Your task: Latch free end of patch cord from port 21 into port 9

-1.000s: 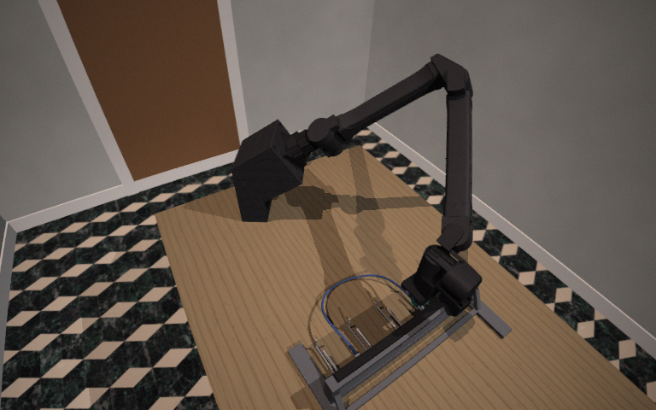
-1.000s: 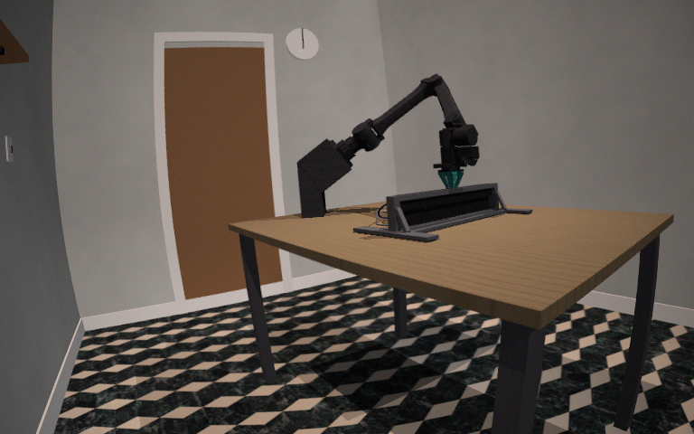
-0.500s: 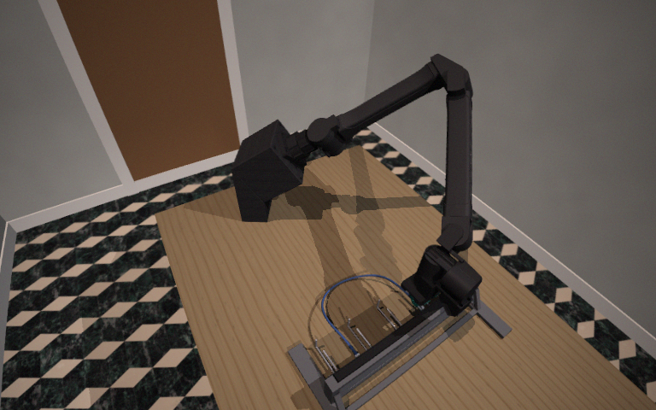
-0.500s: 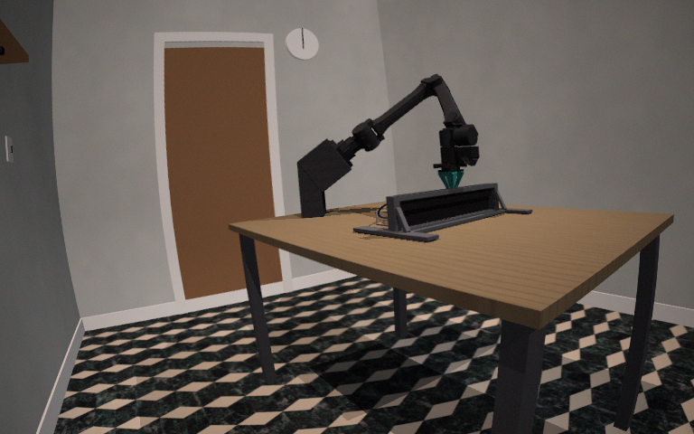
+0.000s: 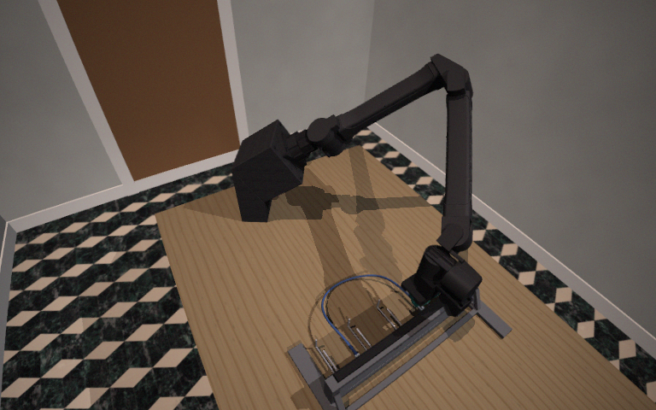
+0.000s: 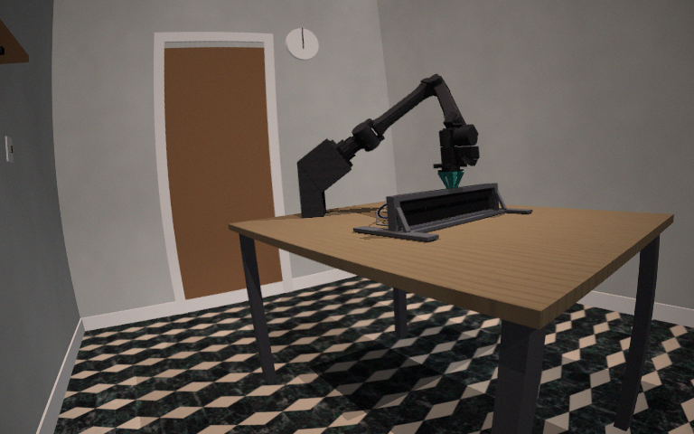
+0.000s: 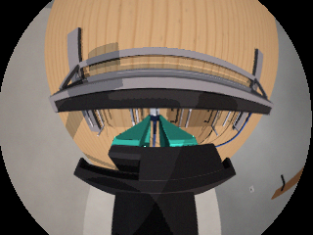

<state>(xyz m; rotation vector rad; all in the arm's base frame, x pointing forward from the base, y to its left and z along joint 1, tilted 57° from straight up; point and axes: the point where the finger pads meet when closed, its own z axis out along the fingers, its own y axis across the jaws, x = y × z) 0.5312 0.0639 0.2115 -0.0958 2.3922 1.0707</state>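
Right now my hand is 2 cm short of the plug and 1 cm to the right of it.
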